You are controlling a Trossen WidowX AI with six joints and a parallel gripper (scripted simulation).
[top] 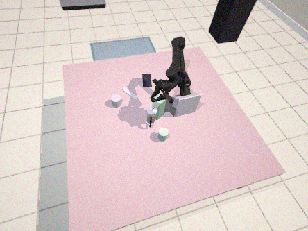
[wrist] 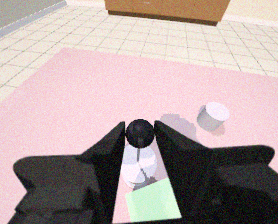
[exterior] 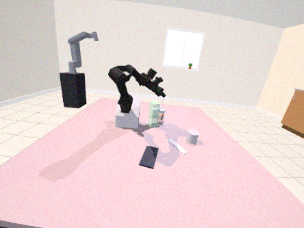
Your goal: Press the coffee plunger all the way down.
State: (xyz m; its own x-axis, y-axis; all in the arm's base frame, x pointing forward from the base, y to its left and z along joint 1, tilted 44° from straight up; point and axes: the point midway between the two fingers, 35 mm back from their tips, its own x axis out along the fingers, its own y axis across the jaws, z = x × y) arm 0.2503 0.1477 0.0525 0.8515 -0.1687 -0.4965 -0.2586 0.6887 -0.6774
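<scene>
My gripper tip is now 130 mm above the coffee press and 10 mm to the right of it. Round my gripper tip: pale green box 150 mm below, 70 mm behind, 40 mm to the right.
</scene>
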